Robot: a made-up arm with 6 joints. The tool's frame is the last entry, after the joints. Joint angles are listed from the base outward.
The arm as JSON. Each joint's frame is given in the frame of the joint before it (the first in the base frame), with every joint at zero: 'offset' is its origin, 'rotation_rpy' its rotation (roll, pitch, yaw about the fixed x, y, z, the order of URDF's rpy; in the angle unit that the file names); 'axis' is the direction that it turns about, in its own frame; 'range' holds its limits. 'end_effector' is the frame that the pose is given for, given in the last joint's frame.
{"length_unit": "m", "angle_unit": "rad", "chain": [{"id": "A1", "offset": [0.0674, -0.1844, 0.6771], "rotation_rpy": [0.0, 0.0, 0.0], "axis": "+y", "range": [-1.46, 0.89]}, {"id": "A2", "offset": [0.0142, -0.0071, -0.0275], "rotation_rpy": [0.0, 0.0, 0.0], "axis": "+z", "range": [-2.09, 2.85]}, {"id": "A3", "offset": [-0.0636, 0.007, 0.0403], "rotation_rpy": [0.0, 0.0, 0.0], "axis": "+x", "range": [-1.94, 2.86]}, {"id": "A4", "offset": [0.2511, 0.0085, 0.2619], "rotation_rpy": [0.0, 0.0, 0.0], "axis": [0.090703, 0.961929, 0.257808], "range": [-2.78, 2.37]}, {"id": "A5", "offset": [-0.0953, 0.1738, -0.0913], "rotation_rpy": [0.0, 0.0, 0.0], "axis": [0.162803, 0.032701, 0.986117], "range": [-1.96, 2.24]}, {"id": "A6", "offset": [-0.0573, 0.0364, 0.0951], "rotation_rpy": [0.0, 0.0, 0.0], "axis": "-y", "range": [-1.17, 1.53]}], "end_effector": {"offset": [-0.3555, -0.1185, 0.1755], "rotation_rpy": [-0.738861, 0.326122, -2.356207]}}
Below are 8 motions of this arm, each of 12 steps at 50 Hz.
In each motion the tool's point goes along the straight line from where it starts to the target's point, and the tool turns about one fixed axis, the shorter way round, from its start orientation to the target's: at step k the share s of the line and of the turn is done. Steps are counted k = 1, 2, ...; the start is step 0. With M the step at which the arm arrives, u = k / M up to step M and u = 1 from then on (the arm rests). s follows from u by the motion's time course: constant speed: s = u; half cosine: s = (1 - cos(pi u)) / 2; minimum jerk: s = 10 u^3 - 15 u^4 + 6 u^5.
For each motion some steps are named. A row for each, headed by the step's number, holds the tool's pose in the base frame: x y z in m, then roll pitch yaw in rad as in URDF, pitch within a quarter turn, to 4 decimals.
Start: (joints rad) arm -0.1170 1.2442 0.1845 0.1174 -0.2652 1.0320
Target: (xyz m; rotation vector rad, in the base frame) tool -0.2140 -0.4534 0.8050 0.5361 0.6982 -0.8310
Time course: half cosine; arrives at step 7
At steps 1, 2, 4, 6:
1: -0.2020 -0.4518 0.7996 0.2625 0.8414 -0.7422
2: -0.2038 -0.4520 0.8004 0.2586 0.8395 -0.7482
4: -0.2091 -0.4527 0.8028 0.2466 0.8336 -0.7663
6: -0.2134 -0.4533 0.8047 0.2372 0.8287 -0.7807

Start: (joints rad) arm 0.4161 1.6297 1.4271 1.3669 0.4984 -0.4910
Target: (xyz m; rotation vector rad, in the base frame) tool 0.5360 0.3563 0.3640 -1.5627 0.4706 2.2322
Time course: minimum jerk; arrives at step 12
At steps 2, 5, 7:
2: 0.5970 0.2876 0.4245 0.2884 1.3110 2.7862
5: 0.5773 0.3098 0.4050 0.2484 1.2853 2.7879
7: 0.5579 0.3316 0.3858 0.2119 1.2601 2.7927

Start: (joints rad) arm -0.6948 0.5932 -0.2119 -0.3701 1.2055 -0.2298
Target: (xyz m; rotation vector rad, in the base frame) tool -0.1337 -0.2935 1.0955 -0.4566 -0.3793 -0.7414
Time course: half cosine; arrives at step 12
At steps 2, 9, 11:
2: -0.1802 -0.2866 1.0810 -0.2522 -0.5522 -0.7812
9: -0.1410 -0.2924 1.0932 -0.2946 -0.5107 -0.6999
11: -0.1345 -0.2934 1.0952 -0.3011 -0.5035 -0.6869

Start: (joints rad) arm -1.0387 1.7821 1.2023 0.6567 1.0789 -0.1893
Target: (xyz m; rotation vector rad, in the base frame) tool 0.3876 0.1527 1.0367 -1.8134 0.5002 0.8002
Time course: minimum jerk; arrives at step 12
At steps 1, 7, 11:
1: 0.3609 0.1268 1.0931 -1.8432 0.6933 0.0838
7: 0.3783 0.1437 1.0564 -1.8883 0.7687 0.0615
11: 0.3875 0.1526 1.0370 -1.9144 0.8080 0.0471

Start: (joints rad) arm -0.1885 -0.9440 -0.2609 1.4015 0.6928 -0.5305
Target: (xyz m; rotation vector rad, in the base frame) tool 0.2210 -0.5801 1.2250 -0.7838 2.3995 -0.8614
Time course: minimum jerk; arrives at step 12
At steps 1, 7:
1: 0.2655 -0.5655 1.2711 -2.4280 0.0395 -2.3881
7: 0.2365 -0.5750 1.2410 -2.3852 0.1659 -2.4063

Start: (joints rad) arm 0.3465 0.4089 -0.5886 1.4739 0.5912 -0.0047
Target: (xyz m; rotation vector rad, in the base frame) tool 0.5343 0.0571 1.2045 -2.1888 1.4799 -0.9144
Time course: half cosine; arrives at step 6
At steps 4, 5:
4: 0.5344 0.0624 1.2008 -2.4632 -0.3292 -1.3015
5: 0.5343 0.0585 1.2035 -2.4570 -0.3248 -1.3044

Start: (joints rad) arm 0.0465 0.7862 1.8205 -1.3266 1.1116 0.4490
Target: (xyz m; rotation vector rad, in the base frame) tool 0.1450 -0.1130 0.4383 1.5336 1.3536 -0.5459
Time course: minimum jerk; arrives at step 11
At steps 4, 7, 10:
4: 0.1065 -0.1062 0.4609 2.6814 0.9965 1.1565
7: 0.1317 -0.1107 0.4461 2.5089 0.9870 1.0850
10: 0.1447 -0.1129 0.4385 2.4220 0.9795 1.0501

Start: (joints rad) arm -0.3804 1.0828 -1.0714 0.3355 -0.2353 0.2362
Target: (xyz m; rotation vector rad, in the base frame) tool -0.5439 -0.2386 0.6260 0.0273 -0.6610 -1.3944
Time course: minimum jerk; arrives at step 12
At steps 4, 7, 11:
4: -0.5504 -0.2202 0.5768 0.5230 -0.4199 -1.6472
7: -0.5468 -0.2305 0.6044 0.4806 -0.4238 -1.5873
11: -0.5439 -0.2385 0.6257 0.4478 -0.4253 -1.5411

